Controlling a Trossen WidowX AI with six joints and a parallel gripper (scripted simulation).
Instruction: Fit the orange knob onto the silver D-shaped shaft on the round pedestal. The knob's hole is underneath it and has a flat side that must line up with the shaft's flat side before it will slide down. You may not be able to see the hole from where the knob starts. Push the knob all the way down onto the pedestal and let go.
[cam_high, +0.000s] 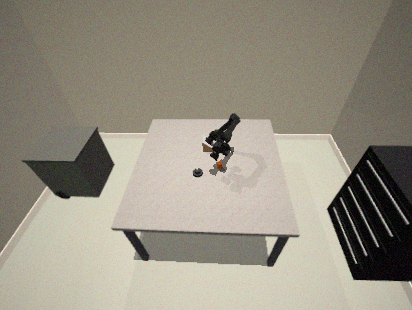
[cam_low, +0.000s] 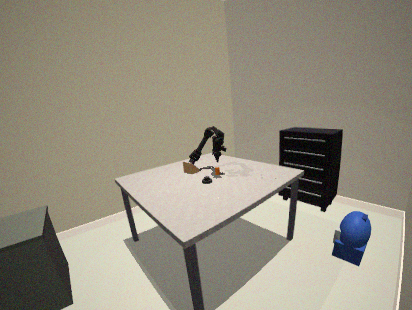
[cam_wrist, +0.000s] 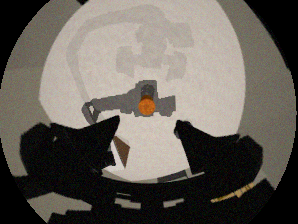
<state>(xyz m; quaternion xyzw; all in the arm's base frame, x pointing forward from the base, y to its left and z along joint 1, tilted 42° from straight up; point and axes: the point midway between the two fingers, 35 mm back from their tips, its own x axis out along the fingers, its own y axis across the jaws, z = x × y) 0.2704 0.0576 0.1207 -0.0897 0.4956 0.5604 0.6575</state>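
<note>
My gripper tip is 80 mm above the orange knob. From my gripper tip the other things lie so: dark round pedestal: 180 mm to the right, 90 mm below, 70 mm ahead.
</note>
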